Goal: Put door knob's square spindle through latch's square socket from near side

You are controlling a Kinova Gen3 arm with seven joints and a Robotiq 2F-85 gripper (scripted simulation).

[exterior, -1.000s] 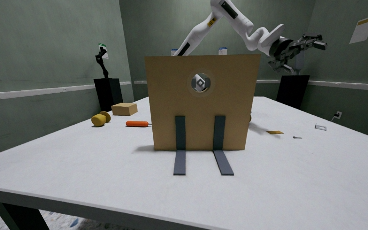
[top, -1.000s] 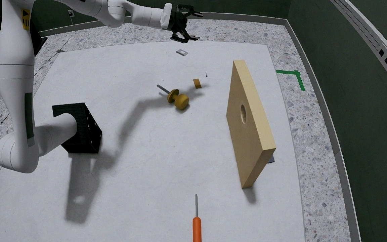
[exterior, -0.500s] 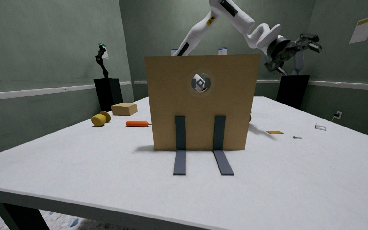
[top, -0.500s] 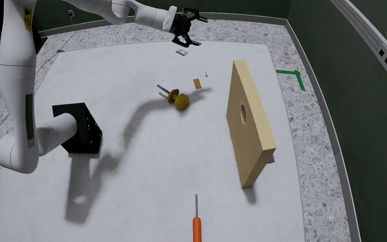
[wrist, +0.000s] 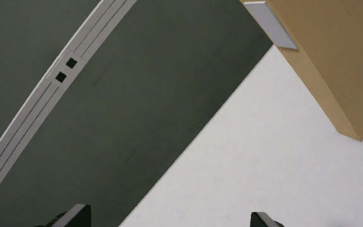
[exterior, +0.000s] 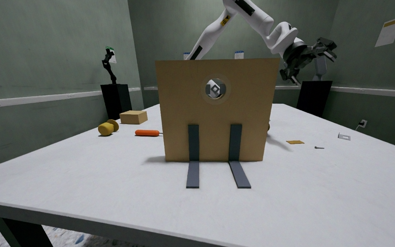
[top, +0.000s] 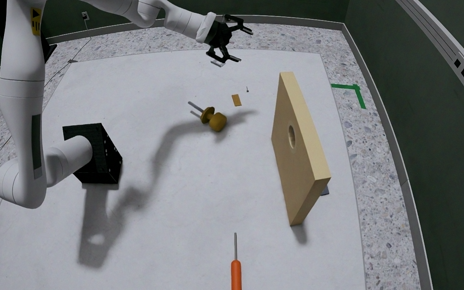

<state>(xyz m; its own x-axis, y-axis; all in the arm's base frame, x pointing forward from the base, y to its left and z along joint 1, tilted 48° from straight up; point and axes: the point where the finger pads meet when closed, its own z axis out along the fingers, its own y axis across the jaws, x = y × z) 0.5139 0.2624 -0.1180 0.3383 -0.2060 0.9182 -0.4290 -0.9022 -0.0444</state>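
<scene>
Now: hand 260 mm above the brass plate, 30 mm past it and 20 mm to the right of it. Also, from my hand: cardboard box (780 mm to the right, 250 mm behind, 230 mm below); orange-handled screwdriver (560 mm to the right, 240 mm below, 60 mm behind); small screw (250 mm below, 70 mm to the left, 20 mm ahead).
</scene>
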